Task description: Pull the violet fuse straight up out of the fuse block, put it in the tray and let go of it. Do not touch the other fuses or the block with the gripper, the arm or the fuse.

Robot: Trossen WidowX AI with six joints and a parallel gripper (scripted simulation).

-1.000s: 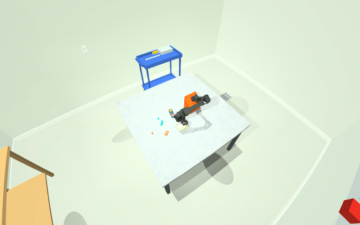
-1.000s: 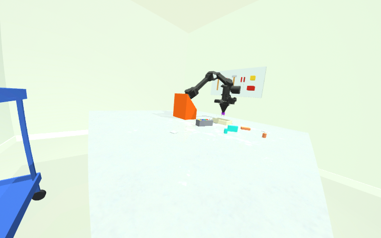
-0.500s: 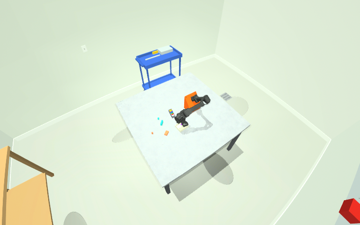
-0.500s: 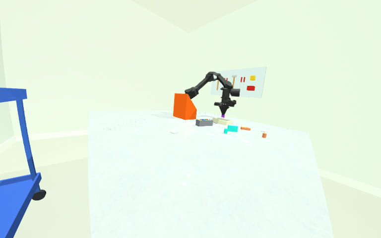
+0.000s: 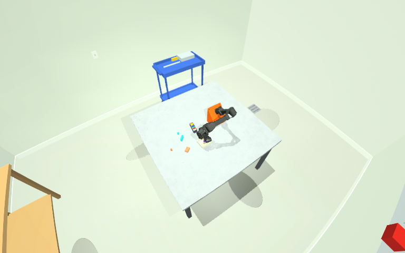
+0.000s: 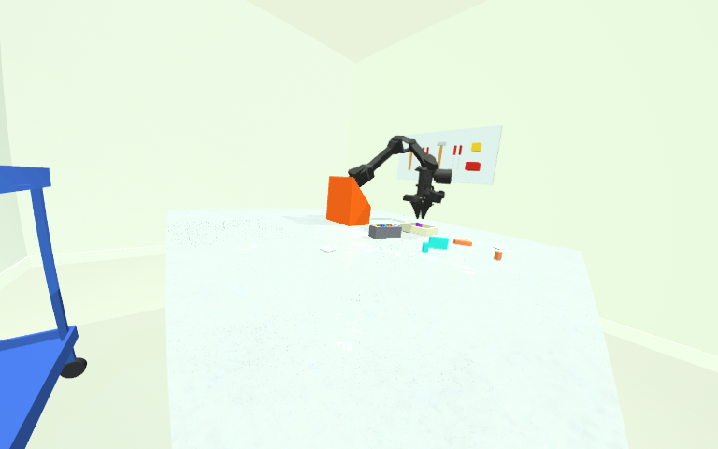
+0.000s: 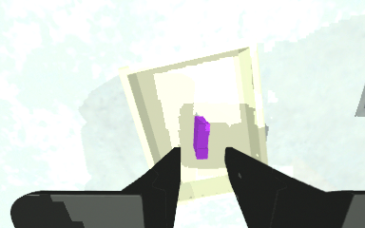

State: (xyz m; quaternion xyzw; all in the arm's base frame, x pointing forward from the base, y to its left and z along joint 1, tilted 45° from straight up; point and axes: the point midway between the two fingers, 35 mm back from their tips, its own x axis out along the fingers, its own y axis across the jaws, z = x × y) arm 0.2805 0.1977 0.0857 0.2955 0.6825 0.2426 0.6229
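My gripper tip is now 50 mm above the cream tray.
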